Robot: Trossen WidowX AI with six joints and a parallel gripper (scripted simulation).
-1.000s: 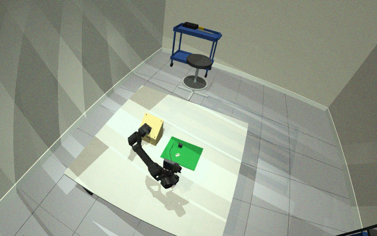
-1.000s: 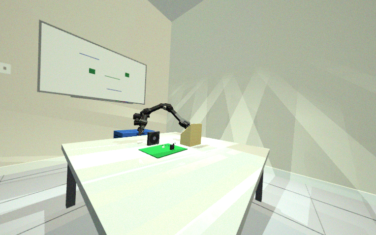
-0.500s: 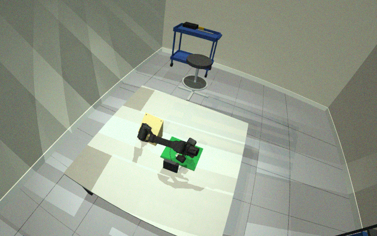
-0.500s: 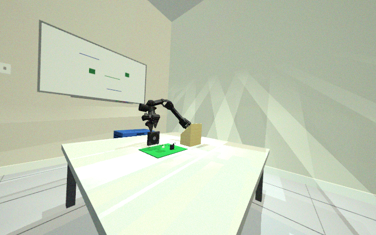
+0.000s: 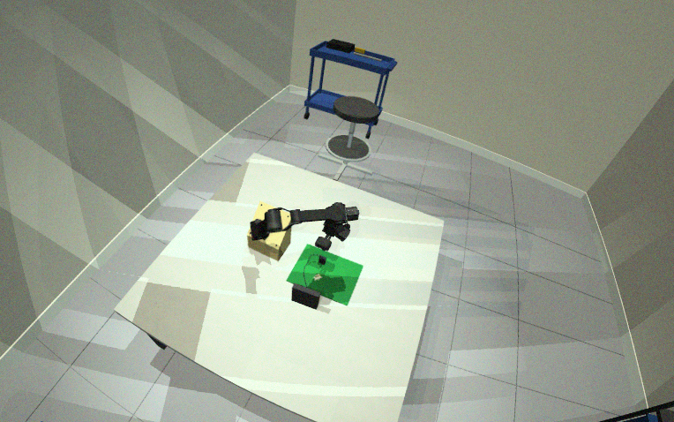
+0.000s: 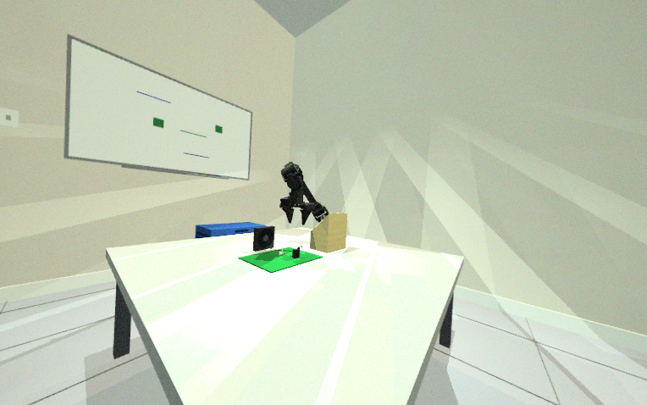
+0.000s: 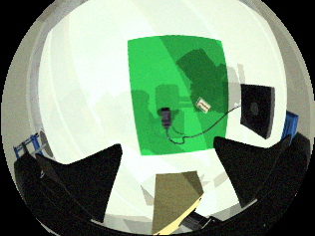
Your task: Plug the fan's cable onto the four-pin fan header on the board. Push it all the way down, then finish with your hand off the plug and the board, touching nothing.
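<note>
Right now my gripper tip is 14 cm above the dark plug and 1 cm past it. From my gripper tip the other things lie so: green board: 18 cm below, 4 cm to the right, 4 cm ahead; black fan: 23 cm to the right, 10 cm below, 4 cm ahead.
</note>
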